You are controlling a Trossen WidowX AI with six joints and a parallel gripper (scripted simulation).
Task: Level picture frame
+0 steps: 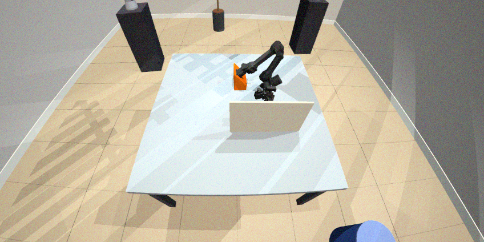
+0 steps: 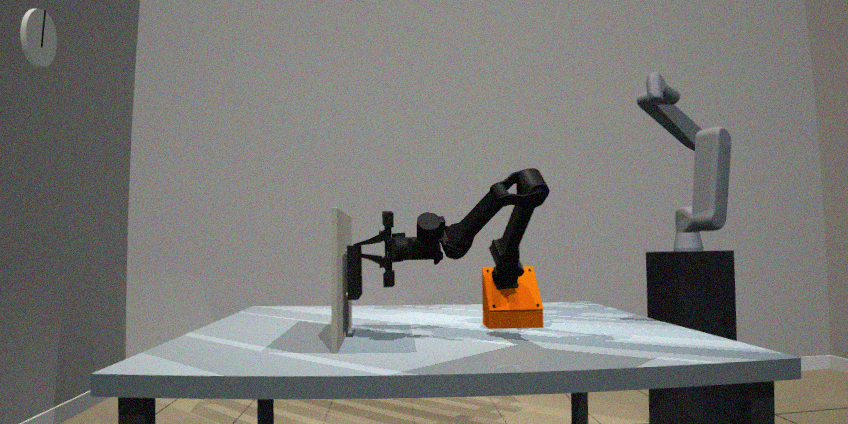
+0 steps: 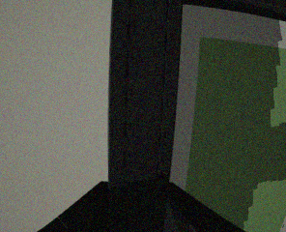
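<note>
Right now my gripper tip is 5 cm above the picture frame. From my gripper tip the other things lie so: wall panel: 6 cm below, 2 cm ahead.
</note>
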